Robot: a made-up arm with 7 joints.
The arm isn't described. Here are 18 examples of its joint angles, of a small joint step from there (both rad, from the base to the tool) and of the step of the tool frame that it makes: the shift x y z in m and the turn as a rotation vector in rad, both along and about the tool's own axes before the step.
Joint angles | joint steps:
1: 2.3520 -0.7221 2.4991 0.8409 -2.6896 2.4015 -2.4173 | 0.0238 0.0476 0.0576 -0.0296 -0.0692 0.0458 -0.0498
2: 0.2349 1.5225 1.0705 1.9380 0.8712 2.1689 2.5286 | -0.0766 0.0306 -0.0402 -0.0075 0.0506 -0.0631 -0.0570
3: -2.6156 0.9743 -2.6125 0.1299 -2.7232 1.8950 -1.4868 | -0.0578 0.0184 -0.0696 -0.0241 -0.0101 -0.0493 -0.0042
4: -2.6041 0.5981 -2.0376 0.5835 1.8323 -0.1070 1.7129 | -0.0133 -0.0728 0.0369 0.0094 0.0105 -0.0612 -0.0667
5: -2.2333 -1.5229 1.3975 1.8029 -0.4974 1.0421 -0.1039 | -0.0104 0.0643 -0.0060 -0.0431 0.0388 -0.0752 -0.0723
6: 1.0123 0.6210 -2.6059 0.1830 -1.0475 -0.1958 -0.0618 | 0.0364 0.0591 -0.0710 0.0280 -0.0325 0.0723 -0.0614
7: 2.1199 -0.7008 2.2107 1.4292 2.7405 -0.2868 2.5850 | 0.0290 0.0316 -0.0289 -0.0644 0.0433 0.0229 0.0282
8: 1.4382 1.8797 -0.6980 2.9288 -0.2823 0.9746 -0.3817 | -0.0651 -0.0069 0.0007 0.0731 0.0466 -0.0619 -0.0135
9: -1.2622 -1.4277 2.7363 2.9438 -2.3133 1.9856 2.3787 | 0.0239 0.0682 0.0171 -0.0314 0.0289 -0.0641 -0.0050
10: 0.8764 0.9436 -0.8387 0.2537 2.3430 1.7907 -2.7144 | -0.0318 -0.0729 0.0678 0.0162 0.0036 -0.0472 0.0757
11: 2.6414 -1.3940 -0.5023 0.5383 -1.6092 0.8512 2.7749 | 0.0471 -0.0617 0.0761 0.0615 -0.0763 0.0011 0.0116
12: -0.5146 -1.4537 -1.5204 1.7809 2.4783 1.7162 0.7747 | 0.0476 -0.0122 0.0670 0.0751 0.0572 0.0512 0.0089
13: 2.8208 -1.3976 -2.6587 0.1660 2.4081 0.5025 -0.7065 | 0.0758 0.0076 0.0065 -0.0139 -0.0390 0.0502 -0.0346
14: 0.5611 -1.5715 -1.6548 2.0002 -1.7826 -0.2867 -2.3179 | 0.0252 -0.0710 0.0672 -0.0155 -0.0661 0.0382 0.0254
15: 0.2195 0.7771 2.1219 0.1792 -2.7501 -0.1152 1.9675 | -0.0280 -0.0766 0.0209 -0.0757 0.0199 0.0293 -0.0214
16: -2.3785 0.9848 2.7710 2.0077 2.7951 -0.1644 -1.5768 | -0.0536 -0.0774 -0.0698 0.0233 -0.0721 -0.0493 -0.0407
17: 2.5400 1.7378 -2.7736 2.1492 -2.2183 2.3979 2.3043 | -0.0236 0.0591 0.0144 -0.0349 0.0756 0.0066 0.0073
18: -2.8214 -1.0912 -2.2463 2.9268 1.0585 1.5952 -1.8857 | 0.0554 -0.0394 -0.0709 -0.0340 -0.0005 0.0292 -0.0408
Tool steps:
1: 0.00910 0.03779 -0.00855 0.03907 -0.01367 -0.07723
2: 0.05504 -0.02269 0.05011 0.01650 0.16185 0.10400
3: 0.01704 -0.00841 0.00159 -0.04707 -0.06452 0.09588
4: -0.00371 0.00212 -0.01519 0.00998 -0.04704 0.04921
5: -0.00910 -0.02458 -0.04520 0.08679 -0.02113 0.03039
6: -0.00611 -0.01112 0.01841 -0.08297 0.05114 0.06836
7: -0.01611 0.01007 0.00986 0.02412 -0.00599 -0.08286
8: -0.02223 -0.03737 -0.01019 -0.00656 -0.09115 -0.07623
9: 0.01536 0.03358 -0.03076 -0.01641 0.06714 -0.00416
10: 0.01387 0.00819 -0.00563 0.03785 -0.03029 -0.10123
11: 0.01912 0.01536 0.02903 0.17357 0.03542 -0.01778
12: 0.01811 0.00057 -0.01091 -0.01202 0.14790 -0.02904
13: -0.00669 -0.00790 -0.01066 -0.03068 -0.00666 0.10430
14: 0.02906 0.00226 -0.00661 -0.02097 -0.01798 -0.05840
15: -0.01043 0.02490 -0.00770 -0.00818 0.11112 0.00150
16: -0.00253 -0.02604 -0.02386 -0.10236 -0.07506 0.20854
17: 0.04595 0.00176 0.00085 -0.02419 0.05459 0.00745
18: -0.06382 0.01531 -0.03077 0.07993 0.01730 -0.04978
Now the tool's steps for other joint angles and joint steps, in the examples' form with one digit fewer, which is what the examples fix.
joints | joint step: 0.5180 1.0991 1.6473 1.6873 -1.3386 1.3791 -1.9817 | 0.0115 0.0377 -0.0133 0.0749 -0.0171 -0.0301 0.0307
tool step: -0.0275 0.0177 -0.0195 -0.0308 0.0074 -0.1019
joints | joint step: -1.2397 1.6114 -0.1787 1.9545 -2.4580 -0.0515 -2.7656 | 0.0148 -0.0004 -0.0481 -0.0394 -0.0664 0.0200 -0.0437
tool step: 0.0095 -0.0266 -0.0026 -0.0489 -0.0349 0.1385
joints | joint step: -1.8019 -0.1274 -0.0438 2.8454 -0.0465 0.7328 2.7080 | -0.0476 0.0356 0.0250 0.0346 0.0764 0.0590 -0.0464
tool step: 0.0157 -0.0071 -0.0162 -0.0593 -0.0375 0.0079
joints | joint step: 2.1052 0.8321 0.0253 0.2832 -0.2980 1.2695 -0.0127 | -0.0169 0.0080 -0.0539 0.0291 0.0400 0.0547 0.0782
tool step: -0.0006 -0.0218 0.0061 0.0977 0.0390 -0.1190
